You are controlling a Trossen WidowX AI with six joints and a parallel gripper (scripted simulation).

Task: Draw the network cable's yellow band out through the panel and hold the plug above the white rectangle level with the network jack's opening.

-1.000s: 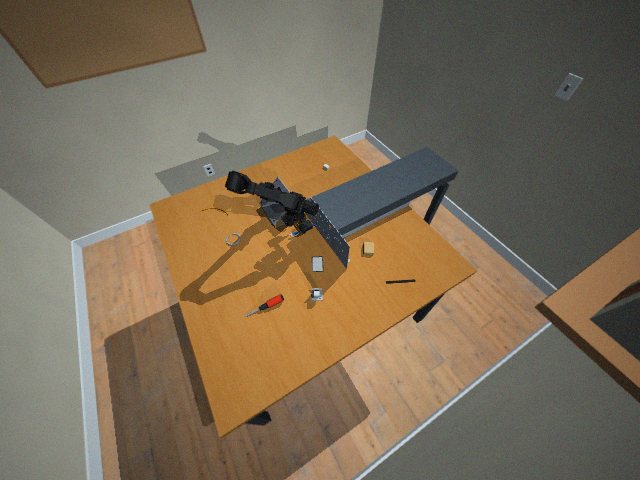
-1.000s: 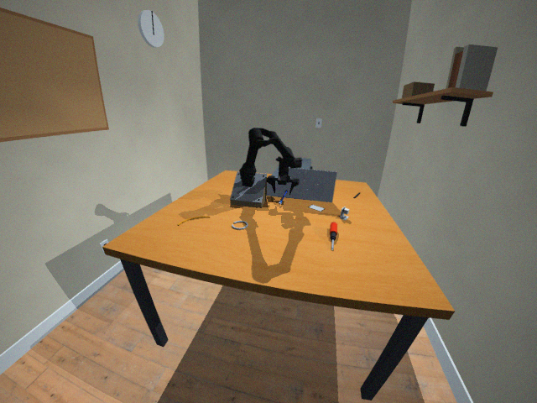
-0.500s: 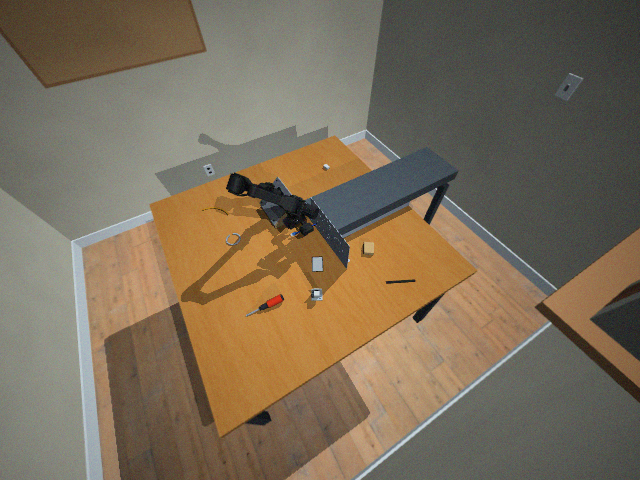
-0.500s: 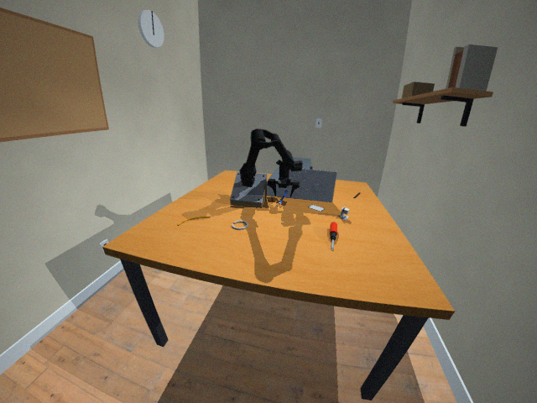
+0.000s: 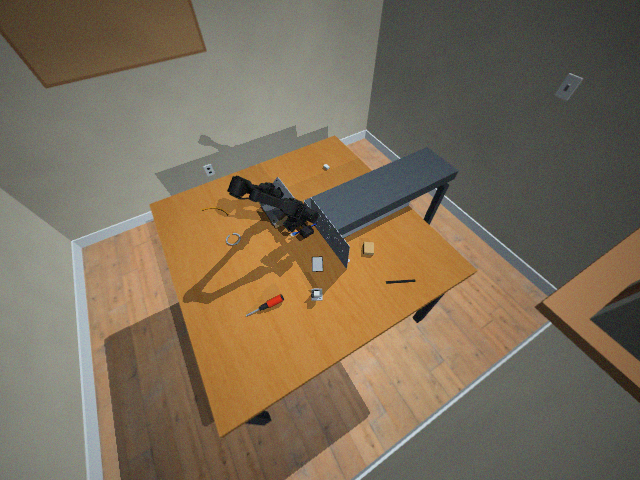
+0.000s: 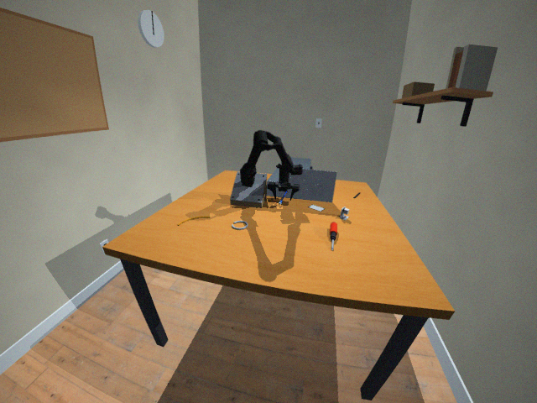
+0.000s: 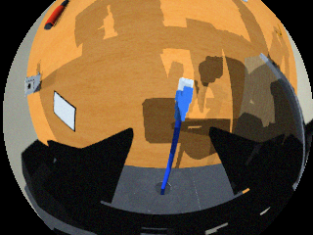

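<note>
My hand is 1 cm past the plug, 4 cm to the left of it and 3 cm above it. Round my hand: wooden block: 25 cm ahead, 27 cm to the left, 4 cm below; then red screwdriver: 30 cm ahead, 32 cm to the right, 4 cm below; then white rectangle: 21 cm ahead, 1 cm to the right, 5 cm below.
</note>
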